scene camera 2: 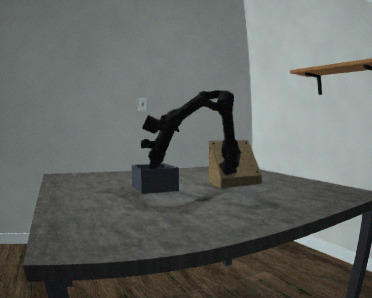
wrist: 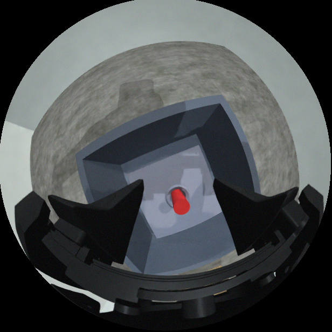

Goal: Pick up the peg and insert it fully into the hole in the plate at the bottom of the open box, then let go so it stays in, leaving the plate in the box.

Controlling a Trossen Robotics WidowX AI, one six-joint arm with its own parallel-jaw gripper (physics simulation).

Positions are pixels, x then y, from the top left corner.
Labels:
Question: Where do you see a light grey plate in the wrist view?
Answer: At 187, 170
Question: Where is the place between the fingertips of my gripper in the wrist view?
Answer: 179, 183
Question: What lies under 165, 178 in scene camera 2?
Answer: A blue-grey box.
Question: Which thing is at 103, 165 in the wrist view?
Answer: A blue-grey box.

